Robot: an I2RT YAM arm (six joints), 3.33 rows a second.
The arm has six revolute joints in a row. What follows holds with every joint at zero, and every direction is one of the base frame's.
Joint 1 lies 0.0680 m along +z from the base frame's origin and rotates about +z.
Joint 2 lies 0.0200 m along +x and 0.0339 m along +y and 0.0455 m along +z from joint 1 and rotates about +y.
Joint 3 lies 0.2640 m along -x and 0.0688 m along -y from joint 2 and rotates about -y.
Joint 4 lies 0.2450 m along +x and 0.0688 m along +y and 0.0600 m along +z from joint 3 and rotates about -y.
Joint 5 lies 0.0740 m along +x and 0.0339 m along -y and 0.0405 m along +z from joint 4 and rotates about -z.
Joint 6 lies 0.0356 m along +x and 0.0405 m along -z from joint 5 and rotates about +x.
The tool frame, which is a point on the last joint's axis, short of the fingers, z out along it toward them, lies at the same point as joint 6; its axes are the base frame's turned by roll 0.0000, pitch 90.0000 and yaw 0.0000 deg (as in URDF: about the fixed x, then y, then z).
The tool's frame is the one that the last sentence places.
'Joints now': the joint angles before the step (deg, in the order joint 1, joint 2, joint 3, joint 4, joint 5, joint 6). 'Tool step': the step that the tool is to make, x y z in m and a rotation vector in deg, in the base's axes. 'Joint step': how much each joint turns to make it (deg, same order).
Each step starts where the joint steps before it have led.
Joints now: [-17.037 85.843 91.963 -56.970 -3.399 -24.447]
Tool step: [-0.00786 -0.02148 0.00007 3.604 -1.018 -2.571]
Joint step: [-4.764 -0.023 -0.001 -0.196 -4.283 0.656]
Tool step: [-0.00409 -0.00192 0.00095 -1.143 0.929 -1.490]
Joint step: [-0.417 -0.414 0.002 -0.855 1.770 -0.045]
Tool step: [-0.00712 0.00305 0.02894 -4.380 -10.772 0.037]
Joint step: [0.023 -3.780 0.001 7.847 -0.021 0.001]
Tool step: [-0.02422 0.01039 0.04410 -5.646 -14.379 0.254]
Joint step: [0.066 -6.427 -0.002 9.029 -0.263 0.065]
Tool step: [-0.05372 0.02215 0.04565 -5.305 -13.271 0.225]
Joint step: [0.044 -9.617 0.001 4.676 -0.196 0.022]
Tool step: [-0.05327 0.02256 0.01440 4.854 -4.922 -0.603]
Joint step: [0.327 -8.263 -0.002 -4.785 -0.001 6.448]
